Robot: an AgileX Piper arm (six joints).
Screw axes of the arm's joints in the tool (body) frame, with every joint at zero. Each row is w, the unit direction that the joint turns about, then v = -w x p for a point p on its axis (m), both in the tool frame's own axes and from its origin. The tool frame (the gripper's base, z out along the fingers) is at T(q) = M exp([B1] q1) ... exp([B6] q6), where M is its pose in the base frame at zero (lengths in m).
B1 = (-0.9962, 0, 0.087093, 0, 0.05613, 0)
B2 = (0, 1, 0, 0.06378, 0, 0.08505)
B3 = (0, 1, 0, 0.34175, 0, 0.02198)
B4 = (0, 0, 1, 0, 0, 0)
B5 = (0, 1, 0, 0.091, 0, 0)
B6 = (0, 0, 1, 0, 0, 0)
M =
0.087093 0 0.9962 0.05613
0 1 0 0
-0.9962 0 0.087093 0.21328
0 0 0 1
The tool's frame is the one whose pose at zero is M.
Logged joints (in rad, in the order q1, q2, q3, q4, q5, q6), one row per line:
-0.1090, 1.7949, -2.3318, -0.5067, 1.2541, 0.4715
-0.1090, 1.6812, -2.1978, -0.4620, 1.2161, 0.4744
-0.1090, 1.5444, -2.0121, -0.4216, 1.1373, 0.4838
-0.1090, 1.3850, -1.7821, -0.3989, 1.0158, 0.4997
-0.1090, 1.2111, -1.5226, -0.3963, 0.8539, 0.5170
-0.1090, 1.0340, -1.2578, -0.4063, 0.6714, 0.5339
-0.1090, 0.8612, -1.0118, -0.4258, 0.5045, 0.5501
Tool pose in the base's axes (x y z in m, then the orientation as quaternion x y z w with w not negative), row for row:
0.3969, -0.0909, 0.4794, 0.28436, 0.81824, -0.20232, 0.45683
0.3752, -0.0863, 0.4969, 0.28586, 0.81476, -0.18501, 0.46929
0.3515, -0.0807, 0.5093, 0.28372, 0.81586, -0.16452, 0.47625
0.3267, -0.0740, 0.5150, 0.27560, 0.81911, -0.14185, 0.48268
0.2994, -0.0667, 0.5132, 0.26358, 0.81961, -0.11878, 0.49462
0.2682, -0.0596, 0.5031, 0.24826, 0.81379, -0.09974, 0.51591
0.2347, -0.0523, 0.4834, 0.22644, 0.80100, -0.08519, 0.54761
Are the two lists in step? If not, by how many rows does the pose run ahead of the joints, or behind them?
The pose runs 2 rows behind the joints: the pose in row i belongs to the joints in row i - 2.
